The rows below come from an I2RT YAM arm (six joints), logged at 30 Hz.
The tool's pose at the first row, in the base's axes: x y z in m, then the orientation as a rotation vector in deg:
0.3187 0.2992 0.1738 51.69 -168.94 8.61
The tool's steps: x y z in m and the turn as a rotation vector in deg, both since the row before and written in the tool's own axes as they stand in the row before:
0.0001 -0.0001 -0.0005 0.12 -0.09 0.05
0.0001 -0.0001 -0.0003 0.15 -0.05 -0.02
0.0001 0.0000 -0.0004 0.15 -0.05 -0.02
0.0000 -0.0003 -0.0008 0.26 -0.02 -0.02
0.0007 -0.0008 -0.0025 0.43 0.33 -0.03
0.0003 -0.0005 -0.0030 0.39 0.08 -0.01
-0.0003 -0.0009 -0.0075 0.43 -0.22 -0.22
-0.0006 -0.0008 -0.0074 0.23 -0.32 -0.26
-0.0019 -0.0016 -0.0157 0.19 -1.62 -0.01
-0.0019 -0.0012 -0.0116 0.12 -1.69 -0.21
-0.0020 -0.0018 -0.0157 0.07 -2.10 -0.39
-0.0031 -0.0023 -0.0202 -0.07 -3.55 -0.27
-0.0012 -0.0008 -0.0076 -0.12 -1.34 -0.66
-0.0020 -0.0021 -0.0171 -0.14 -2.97 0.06
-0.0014 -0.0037 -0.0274 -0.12 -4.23 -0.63
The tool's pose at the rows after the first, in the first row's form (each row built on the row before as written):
0.3187 0.2991 0.1743 51.66 -169.07 8.75
0.3187 0.2990 0.1746 51.72 -169.13 8.95
0.3186 0.2990 0.1750 51.78 -169.19 9.15
0.3188 0.2988 0.1758 51.85 -169.25 9.53
0.3187 0.2980 0.1784 51.83 -169.01 10.30
0.3188 0.2978 0.1814 51.86 -169.00 10.91
0.3196 0.2982 0.1889 52.31 -169.16 11.46
0.3206 0.2989 0.1963 52.84 -169.36 11.67
0.3230 0.3008 0.2119 53.49 -170.86 11.30
0.3249 0.3023 0.2235 -53.84 170.35 -10.66
0.3267 0.3037 0.2393 -54.01 168.26 -9.67
0.3289 0.3054 0.2597 -53.72 164.94 -7.76
0.3293 0.3058 0.2674 -54.42 163.47 -6.97
0.3296 0.3059 0.2847 -53.74 160.84 -5.28
0.3277 0.3038 0.3122 -53.72 156.73 -3.15

